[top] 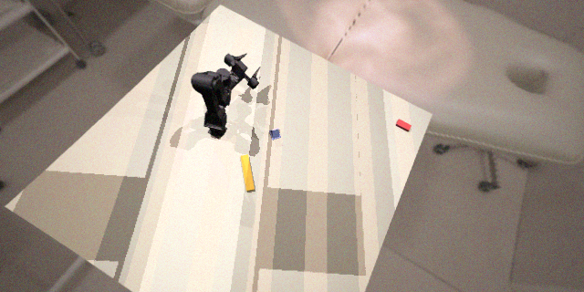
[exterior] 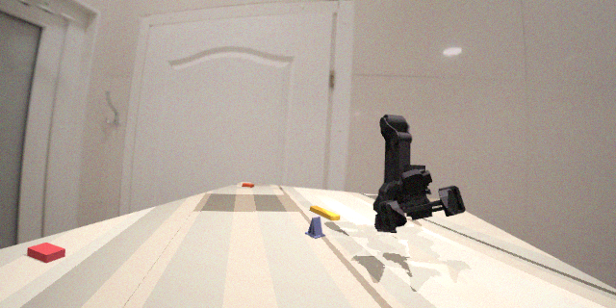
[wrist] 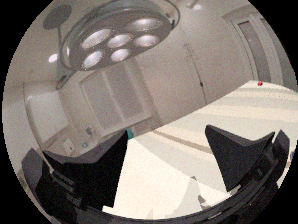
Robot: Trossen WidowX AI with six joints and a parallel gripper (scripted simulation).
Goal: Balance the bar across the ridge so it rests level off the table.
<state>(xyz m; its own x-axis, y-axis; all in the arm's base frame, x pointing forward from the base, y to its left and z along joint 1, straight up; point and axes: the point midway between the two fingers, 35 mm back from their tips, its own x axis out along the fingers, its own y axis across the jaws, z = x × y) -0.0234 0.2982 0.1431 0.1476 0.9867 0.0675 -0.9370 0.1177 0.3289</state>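
My gripper tip is 240 mm short of the bar, 430 mm to the left of it and 140 mm above it. Also, from my gripper tip: orange-red block: 760 mm ahead, 830 mm to the right, 140 mm below.
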